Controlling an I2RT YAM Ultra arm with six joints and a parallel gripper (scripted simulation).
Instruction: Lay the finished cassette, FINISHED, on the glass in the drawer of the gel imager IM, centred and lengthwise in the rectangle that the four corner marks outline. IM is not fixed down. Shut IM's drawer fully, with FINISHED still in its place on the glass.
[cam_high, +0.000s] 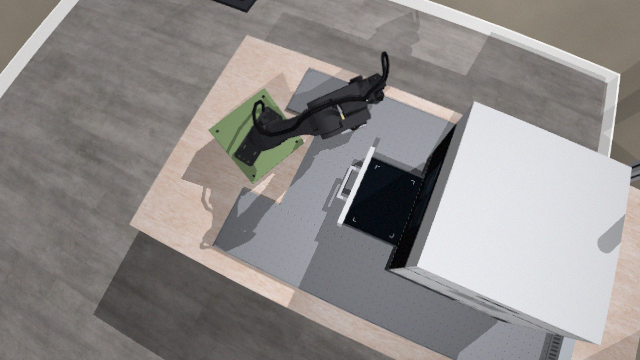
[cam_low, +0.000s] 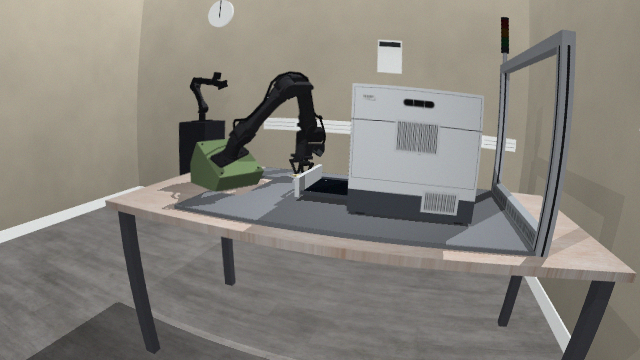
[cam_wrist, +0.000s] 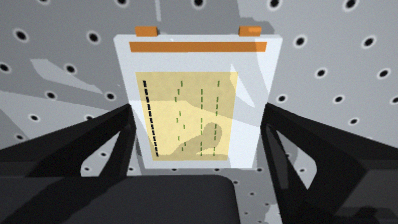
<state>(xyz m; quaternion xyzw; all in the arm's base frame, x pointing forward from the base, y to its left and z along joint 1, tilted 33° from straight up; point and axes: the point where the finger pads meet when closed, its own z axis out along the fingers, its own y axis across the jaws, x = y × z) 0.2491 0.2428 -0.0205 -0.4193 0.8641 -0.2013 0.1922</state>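
My gripper is now 250 mm short of the drawer, 230 mm to the left of it and 30 mm below it. The rest, counted from my hand: cassette FINISHED: right at my hand.
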